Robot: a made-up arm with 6 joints.
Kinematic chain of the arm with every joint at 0, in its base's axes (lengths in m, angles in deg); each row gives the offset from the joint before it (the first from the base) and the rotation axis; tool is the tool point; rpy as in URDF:
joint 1: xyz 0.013 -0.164 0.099 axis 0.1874 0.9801 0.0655
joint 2: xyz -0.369 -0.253 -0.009 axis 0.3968 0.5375 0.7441
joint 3: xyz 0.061 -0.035 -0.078 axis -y
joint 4: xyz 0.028 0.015 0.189 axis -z
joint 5: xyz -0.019 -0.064 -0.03 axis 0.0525 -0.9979 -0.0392
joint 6: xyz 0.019 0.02 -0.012 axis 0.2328 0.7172 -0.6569
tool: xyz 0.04 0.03 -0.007 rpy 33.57 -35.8 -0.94
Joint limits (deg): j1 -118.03..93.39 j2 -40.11..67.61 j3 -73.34..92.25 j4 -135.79..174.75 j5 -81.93..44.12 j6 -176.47..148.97
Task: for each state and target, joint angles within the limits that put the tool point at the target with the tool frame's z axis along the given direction. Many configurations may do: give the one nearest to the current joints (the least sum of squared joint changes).
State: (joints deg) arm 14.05 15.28 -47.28 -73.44 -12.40 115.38
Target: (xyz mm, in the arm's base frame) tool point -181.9 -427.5 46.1 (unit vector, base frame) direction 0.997 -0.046 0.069
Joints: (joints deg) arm 7.07 2.33 -43.30 -81.25 -1.18 109.95
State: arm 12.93 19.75 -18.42 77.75 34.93 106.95
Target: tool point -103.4 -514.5 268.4 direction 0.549 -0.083 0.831
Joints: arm 63.65 14.50 -13.12 69.96 36.73 105.92
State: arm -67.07 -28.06 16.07 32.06 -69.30 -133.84
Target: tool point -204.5 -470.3 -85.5 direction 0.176 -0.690 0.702
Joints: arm -70.60 -8.69 -29.77 -18.43 -70.53 -151.49
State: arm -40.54 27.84 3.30 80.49 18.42 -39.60
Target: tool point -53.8 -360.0 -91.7 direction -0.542 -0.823 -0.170
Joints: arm -86.54 58.44 -12.23 28.98 42.88 -46.47
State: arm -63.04 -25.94 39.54 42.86 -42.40 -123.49
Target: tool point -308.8 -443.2 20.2 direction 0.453 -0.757 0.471
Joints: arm -28.87 9.23 -4.78 -2.42 -63.00 -153.14
